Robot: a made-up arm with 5 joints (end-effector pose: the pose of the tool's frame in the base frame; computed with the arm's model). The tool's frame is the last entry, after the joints.
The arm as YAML. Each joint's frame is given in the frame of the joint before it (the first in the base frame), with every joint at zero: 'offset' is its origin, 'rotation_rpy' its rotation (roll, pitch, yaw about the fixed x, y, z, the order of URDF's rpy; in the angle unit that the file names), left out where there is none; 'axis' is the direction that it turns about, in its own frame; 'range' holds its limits. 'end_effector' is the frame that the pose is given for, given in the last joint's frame.
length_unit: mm
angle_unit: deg
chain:
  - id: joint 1
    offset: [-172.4, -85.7, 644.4]
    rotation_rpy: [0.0, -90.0, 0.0]
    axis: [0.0, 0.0, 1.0]
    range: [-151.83, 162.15]
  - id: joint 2
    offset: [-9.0, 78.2, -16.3]
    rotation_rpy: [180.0, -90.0, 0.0]
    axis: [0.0, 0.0, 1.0]
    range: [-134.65, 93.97]
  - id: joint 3
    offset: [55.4, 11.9, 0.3]
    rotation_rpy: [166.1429, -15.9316, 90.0]
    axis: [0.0, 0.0, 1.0]
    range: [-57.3, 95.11]
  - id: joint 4
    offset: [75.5, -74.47, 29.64]
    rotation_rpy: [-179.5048, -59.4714, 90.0]
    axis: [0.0, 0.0, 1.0]
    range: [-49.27, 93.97]
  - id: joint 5
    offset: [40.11, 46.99, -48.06]
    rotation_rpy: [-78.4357, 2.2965, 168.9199]
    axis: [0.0, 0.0, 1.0]
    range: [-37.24, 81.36]
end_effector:
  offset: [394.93, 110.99, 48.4]
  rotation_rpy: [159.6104, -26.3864, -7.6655]
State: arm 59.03 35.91 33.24 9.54 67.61
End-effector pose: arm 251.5 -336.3 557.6 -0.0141 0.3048 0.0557 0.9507
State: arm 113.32 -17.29 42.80 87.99 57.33
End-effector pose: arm -98.7 -209.7 1060.4 -0.6381 0.1539 -0.4838 0.5789
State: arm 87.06 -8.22 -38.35 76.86 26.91
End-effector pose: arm -17.6 -355.3 265.1 -0.3021 0.8050 0.2241 0.4587
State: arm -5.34 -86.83 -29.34 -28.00 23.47
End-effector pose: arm -135.6 -439.1 500.3 0.4904 -0.5022 -0.2532 0.6657
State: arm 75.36 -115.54 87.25 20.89 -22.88
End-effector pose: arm -330.9 285.3 574.7 -0.6744 -0.4883 -0.5267 0.1712
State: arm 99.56 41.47 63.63 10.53 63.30
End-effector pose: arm 234.0 -193.2 895.8 -0.3855 0.1005 0.0268 0.9168
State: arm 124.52 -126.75 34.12 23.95 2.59
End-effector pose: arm -500.5 58.6 625.0 -0.6348 -0.7224 -0.0668 0.2659
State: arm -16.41 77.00 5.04 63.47 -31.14
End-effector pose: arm -325.0 160.8 816.9 -0.1423 0.0358 -0.9881 0.0467
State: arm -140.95 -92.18 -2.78 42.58 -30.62
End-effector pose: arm -13.9 -97.3 424.8 0.9230 -0.1669 -0.2361 0.2539
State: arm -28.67 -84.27 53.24 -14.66 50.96
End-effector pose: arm -623.3 -165.0 534.5 0.2740 -0.3728 -0.7488 0.4747
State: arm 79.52 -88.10 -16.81 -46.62 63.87
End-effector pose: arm -158.9 -449.2 878.1 0.1964 -0.6173 0.0575 0.7597
